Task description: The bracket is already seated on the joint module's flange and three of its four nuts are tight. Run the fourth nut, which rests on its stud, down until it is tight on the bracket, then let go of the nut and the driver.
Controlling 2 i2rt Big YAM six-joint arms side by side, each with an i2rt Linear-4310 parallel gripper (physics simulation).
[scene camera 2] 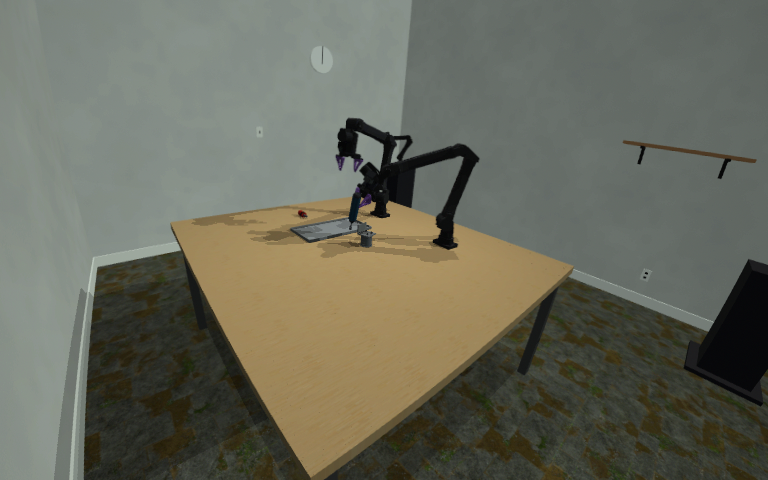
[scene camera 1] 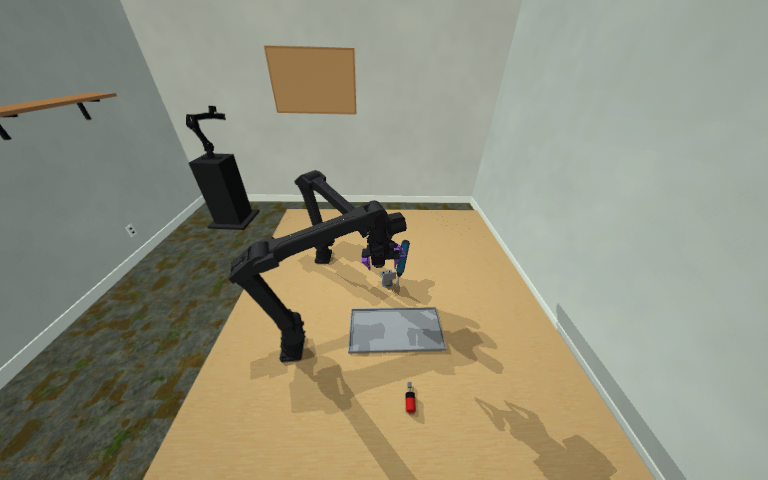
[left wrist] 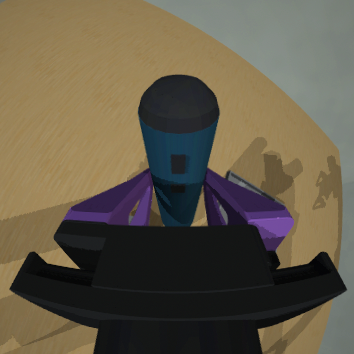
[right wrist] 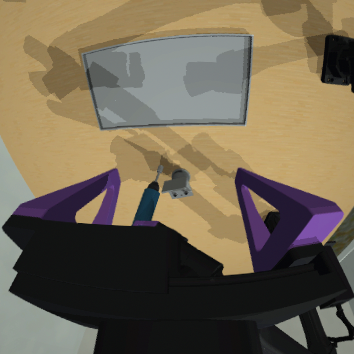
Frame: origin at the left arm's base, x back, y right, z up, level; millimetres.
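Seen in the pictures: left gripper, fingertip midpoint: (scene camera 2: pixel 355 205) (scene camera 1: pixel 403 254) (left wrist: pixel 177 174) (right wrist: pixel 140 225); right gripper, fingertip midpoint: (scene camera 2: pixel 347 171) (scene camera 1: pixel 382 268) (right wrist: pixel 177 174); left arm's base, origin of the base link: (scene camera 2: pixel 444 244) (scene camera 1: pixel 323 257) (right wrist: pixel 273 221); right arm's base, origin of the base link: (scene camera 2: pixel 380 215) (scene camera 1: pixel 293 347) (right wrist: pixel 336 60).
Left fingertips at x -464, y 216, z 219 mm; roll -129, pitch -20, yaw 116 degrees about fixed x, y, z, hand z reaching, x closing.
Observation:
Pixels of each thing's top centre, then the offset from my left fingertips to it.
- grey joint module, middle of its top: (right wrist: pixel 178 190) (scene camera 2: pixel 366 231) dx +74, dy -9, dz -145 mm
- shallow grey tray, middle of its top: (right wrist: pixel 163 84) (scene camera 1: pixel 395 327) (scene camera 2: pixel 331 227) dx +35, dy +276, dz -203 mm
- red-handled tool, middle of its top: (scene camera 1: pixel 410 394) (scene camera 2: pixel 303 212) dx -9, dy +566, dz -185 mm
The grey joint module (scene camera 2: pixel 366 241) (right wrist: pixel 181 174) stands upright on the table with the grey bracket (scene camera 1: pixel 388 276) (right wrist: pixel 176 187) on top. The nuts are too small to tell apart, so the fourth nut's state does not show. My left gripper (scene camera 2: pixel 360 198) (left wrist: pixel 177 174) is shut on the teal driver (scene camera 1: pixel 403 258) (scene camera 2: pixel 354 208) (left wrist: pixel 178 147) (right wrist: pixel 146 204) around its handle. The driver is tilted, tip down; its tip is beside the bracket, apart from it in the right wrist view. My right gripper (scene camera 2: pixel 348 164) (right wrist: pixel 177 174) is open and empty, high above the module.
A shallow grey tray (scene camera 1: pixel 419 318) (scene camera 2: pixel 324 229) (right wrist: pixel 167 57) lies near the joint module. A red-handled tool (scene camera 1: pixel 410 401) (scene camera 2: pixel 302 213) lies beyond the tray from the module. The right arm hangs over the working area in scene camera 1.

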